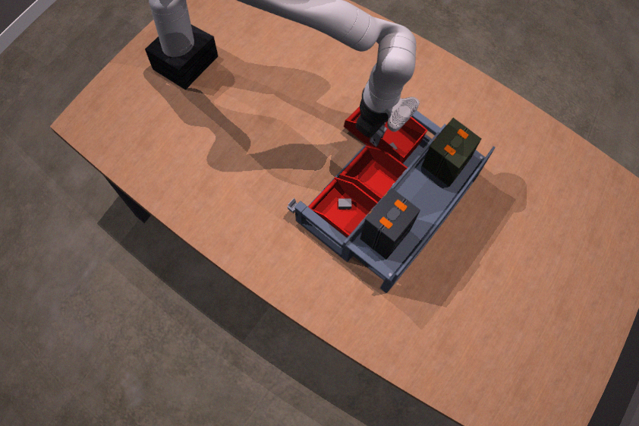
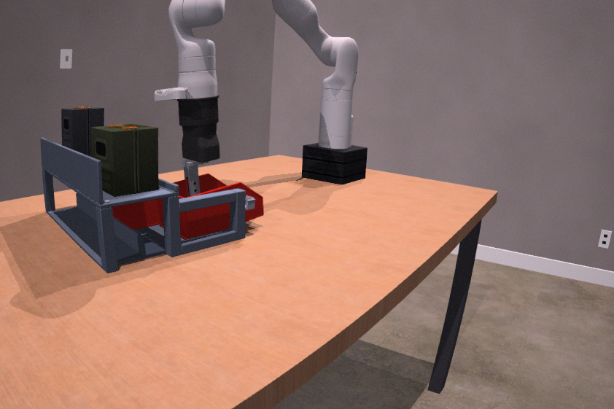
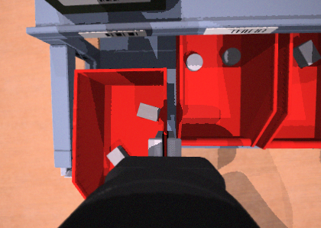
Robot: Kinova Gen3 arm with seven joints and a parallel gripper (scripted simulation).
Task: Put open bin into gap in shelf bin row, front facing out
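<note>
Now: hand 7 cm to the left of the shelf lip, 7 cm above it and 2 cm past it. Round my hand: black box 18 cm ahead, 17 cm to the right, 9 cm above; then green box 16 cm ahead, 8 cm above, 6 cm to the left.
</note>
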